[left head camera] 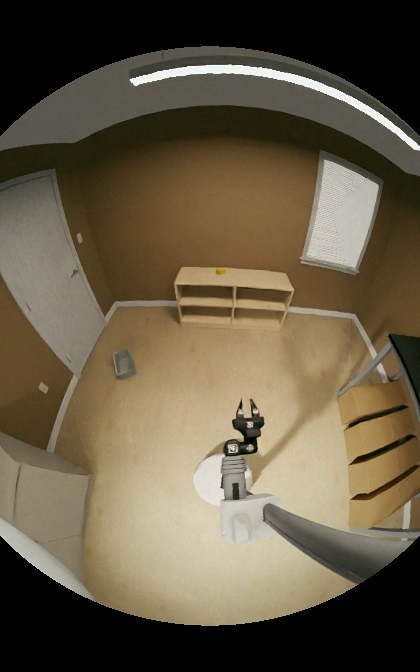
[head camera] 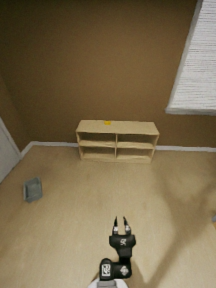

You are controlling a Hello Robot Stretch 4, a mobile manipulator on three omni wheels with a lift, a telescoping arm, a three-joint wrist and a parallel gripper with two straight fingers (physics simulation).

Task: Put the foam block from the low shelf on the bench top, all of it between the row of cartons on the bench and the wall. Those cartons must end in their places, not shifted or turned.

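Frame: origin at the robot's base, x right, y up, z back, level; centimetres.
Where they show: gripper, between the fingertips: [left head camera: 245,398] [head camera: 120,216]; robot's base, origin of its link: [left head camera: 221,478].
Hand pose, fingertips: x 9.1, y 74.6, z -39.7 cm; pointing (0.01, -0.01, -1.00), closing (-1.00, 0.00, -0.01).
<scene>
Each offset is from my fingertips to the top centre of the thing. "*": to the spot under its first point. Level surfaces: height alone.
A small yellow block @(dz -144.3, dx -1.0, dy -11.9 cm) [head camera: 107,122] [left head camera: 220,271], seemingly the foam block, lies on the top board of the low wooden shelf @(dy -16.4 cm) [head camera: 140,128] [left head camera: 260,278] against the far wall. My gripper [head camera: 120,218] [left head camera: 247,401] is open with nothing between its fingers. It points toward the shelf and is well short of it. Part of a black-topped bench @(dy +14.0 cm) [left head camera: 409,352] with grey legs shows at the right edge of the left head view. The row of cartons on the bench top and the strip by the wall do not show.
Several brown cartons @(dz +1.3, dx +134.8, dy -50.4 cm) [left head camera: 375,404] stand side by side below the bench top, between its legs. A grey bin @(dz -66.6, dx -105.0, dy -65.4 cm) [head camera: 33,190] [left head camera: 124,364] stands on the floor at the left. A large beige box-like piece @(* dz +73.7, dx -117.2, dy -22.2 cm) [left head camera: 50,500] is at the lower left. A door [left head camera: 45,265] is in the left wall.
</scene>
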